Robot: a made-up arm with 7 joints. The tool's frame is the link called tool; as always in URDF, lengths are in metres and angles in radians. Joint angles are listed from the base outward. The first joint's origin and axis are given. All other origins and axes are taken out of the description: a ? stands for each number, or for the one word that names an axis. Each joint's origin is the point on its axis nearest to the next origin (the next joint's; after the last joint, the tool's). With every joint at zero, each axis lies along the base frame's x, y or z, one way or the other. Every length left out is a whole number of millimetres.
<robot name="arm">
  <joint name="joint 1" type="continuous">
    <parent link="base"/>
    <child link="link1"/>
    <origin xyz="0 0 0.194" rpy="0 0 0"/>
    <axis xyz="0 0 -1"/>
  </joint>
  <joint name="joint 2" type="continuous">
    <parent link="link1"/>
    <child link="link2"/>
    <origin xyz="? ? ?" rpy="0 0 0"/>
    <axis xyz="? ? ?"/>
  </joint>
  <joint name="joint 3" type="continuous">
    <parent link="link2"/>
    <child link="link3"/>
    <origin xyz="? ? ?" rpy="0 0 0"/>
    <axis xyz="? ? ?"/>
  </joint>
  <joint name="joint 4" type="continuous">
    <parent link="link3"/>
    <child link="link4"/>
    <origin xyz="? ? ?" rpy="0 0 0"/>
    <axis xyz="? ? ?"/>
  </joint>
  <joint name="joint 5" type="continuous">
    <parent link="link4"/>
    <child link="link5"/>
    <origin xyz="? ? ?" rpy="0 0 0"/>
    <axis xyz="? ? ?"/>
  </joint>
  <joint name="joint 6" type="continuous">
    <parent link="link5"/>
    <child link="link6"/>
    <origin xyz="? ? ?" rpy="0 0 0"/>
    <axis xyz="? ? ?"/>
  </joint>
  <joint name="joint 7" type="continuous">
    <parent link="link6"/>
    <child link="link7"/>
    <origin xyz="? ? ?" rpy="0 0 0"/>
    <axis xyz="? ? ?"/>
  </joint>
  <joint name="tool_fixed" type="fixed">
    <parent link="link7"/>
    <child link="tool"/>
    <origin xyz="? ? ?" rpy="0 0 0"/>
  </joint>
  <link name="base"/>
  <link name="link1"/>
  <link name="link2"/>
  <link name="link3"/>
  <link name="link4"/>
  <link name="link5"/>
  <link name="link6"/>
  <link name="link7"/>
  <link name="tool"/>
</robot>
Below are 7 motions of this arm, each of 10 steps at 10 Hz.
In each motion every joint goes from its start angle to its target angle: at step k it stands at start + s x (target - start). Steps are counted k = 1, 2, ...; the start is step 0. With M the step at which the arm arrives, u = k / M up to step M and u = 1 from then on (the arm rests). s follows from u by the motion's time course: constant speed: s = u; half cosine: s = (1 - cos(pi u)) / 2; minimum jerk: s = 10 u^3 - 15 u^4 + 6 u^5.
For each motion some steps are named. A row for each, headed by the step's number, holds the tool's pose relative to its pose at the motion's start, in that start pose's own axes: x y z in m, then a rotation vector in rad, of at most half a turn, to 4 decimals.
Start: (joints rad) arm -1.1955 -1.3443 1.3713 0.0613 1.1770 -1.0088 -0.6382
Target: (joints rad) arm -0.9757 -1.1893 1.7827 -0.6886 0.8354 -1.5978 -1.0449
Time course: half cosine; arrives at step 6
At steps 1, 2, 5, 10:
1: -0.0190 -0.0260 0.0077 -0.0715 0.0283 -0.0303
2: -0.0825 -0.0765 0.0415 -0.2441 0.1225 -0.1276
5: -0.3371 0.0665 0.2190 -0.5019 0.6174 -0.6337
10: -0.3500 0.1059 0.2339 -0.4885 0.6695 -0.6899

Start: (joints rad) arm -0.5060 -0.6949 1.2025 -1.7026 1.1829 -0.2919 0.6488
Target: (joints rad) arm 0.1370 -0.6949 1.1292 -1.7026 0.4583 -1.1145 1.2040
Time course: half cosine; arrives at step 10
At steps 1, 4, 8, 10:
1: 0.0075 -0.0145 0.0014 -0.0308 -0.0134 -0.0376
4: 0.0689 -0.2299 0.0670 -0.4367 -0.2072 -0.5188
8: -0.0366 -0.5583 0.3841 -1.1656 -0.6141 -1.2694
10: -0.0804 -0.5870 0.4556 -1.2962 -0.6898 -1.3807

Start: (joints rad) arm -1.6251 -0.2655 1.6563 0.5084 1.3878 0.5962 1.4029
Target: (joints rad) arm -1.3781 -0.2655 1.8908 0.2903 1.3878 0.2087 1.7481
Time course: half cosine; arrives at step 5
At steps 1, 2, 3, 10:
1: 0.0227 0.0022 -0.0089 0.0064 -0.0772 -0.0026
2: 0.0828 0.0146 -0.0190 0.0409 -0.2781 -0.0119
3: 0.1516 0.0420 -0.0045 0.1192 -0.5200 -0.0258
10: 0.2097 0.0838 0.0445 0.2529 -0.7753 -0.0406

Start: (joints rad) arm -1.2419 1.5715 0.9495 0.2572 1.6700 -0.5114 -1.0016
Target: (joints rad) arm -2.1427 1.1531 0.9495 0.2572 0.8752 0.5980 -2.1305
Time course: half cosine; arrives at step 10
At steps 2, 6, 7, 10:
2: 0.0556 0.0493 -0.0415 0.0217 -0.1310 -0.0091
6: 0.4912 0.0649 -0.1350 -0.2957 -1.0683 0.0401
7: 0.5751 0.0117 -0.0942 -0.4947 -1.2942 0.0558
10: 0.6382 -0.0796 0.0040 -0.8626 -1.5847 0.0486

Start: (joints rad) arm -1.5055 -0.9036 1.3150 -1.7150 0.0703 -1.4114 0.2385
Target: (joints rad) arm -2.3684 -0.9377 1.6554 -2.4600 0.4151 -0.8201 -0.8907
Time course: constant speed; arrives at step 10
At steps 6, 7, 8, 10:
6: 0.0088 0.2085 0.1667 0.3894 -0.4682 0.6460
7: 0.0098 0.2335 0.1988 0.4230 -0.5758 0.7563
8: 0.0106 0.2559 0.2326 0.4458 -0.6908 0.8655
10: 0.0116 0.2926 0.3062 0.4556 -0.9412 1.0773

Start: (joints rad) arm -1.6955 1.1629 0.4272 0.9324 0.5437 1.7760 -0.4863
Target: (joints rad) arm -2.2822 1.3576 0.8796 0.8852 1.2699 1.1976 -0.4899
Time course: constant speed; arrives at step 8
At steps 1, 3, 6, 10:
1: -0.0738 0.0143 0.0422 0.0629 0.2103 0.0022
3: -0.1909 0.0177 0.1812 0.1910 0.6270 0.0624
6: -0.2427 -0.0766 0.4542 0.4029 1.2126 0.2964
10: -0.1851 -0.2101 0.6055 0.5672 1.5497 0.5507

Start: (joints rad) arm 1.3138 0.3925 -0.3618 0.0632 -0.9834 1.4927 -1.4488
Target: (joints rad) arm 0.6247 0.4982 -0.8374 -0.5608 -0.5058 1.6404 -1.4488
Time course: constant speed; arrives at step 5
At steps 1, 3, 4, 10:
1: 0.0693 0.1190 -0.0301 0.2117 -0.1370 0.1613
3: 0.1437 0.3661 0.0025 0.6340 -0.4176 0.4878
4: 0.1432 0.4726 0.0529 0.8374 -0.5593 0.6580
10: 0.1184 0.5572 0.1127 1.0304 -0.7008 0.8365

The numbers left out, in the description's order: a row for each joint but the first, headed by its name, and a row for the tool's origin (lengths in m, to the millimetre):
joint 2: xyz 0.03 -0.372 0, axis 0 -1 0
joint 3: xyz 0.166 0 -0.009, axis 1 0 0
joint 4: xyz 0 -0.018 -0.064, axis 0 1 0
joint 5: xyz 0.149 0 0.133, axis 0 0 1
joint 6: xyz -0.02 0.025 0, axis 1 0 0
joint 7: xyz 0 -0.018 -0.47, axis 0 0 -1
tool: xyz -0.114 0.081 0

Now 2 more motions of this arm.
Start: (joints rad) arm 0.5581 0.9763 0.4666 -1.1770 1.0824 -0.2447 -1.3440
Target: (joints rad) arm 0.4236 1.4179 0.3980 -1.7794 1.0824 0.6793 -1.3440
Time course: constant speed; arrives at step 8
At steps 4, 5, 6, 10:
4: 0.1118 -0.1133 0.0134 -0.3104 -0.1623 0.0005
5: 0.1398 -0.1395 0.0219 -0.3865 -0.1975 0.0172
6: 0.1675 -0.1642 0.0318 -0.4609 -0.2294 0.0404
10: 0.2220 -0.2076 0.0535 -0.6021 -0.2817 0.1049

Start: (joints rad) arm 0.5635 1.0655 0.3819 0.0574 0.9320 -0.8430 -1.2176
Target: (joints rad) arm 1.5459 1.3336 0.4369 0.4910 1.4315 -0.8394 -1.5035
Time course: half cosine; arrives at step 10
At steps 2, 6, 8, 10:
2: -0.0479 -0.0022 0.0449 0.0175 0.0506 0.0801
6: -0.2211 -0.0552 0.3388 0.2120 0.2772 0.5529
8: -0.2403 -0.0941 0.4662 0.3461 0.3327 0.7549
10: -0.2392 -0.1100 0.5113 0.4041 0.3454 0.8284

